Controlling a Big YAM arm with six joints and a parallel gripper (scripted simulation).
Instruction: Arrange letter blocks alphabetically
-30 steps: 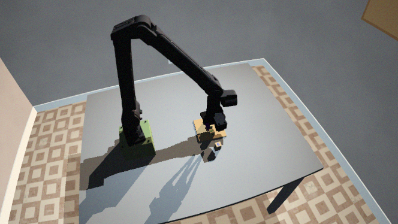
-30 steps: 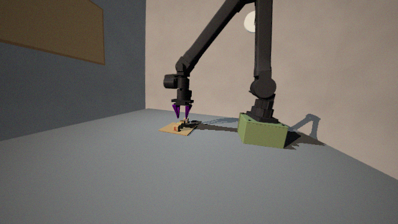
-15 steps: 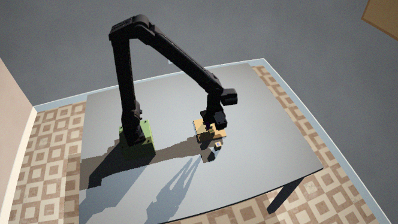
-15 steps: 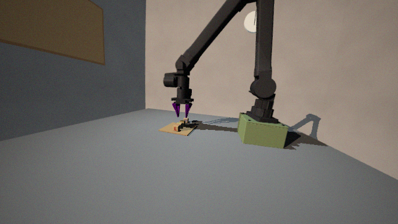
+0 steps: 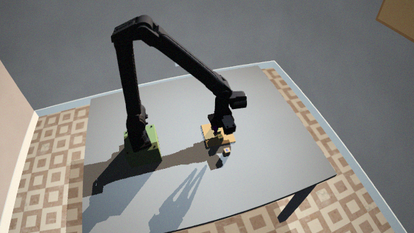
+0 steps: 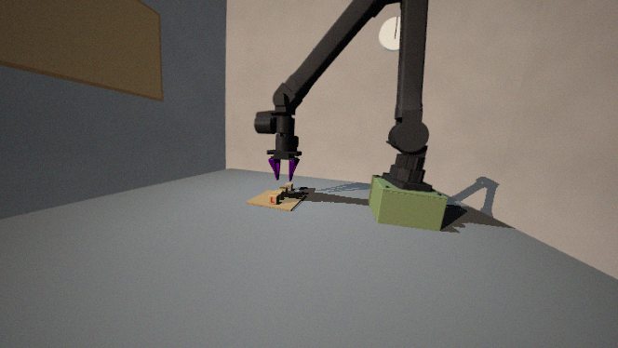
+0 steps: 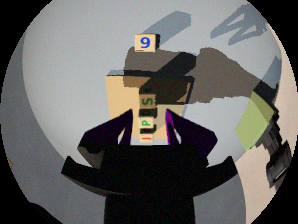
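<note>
The block lies 50 mm below my hand, 40 mm to the left of it and 10 mm ahead of it. Also, from my hand: tan mat: 60 mm below, 40 mm to the left, 10 mm ahead.
</note>
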